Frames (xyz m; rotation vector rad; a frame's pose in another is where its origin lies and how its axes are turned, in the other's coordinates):
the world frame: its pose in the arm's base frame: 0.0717 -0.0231 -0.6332 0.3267 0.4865 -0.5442
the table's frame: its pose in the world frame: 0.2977 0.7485 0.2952 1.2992 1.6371 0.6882
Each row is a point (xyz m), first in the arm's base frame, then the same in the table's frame.
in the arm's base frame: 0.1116 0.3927 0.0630
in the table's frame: -0.2709 -0.3281 -0.7435
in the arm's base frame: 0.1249 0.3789 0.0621
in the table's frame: -0.2781 -0.3138 -0.7329
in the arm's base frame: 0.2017 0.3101 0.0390
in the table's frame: -0.3082 -0.2441 -0.6594
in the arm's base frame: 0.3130 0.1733 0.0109
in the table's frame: -0.3861 -0.1290 -0.5473
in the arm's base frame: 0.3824 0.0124 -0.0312
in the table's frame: -0.5017 -0.0473 -0.4358
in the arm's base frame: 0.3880 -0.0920 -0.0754
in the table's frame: -0.5912 -0.0344 -0.3671
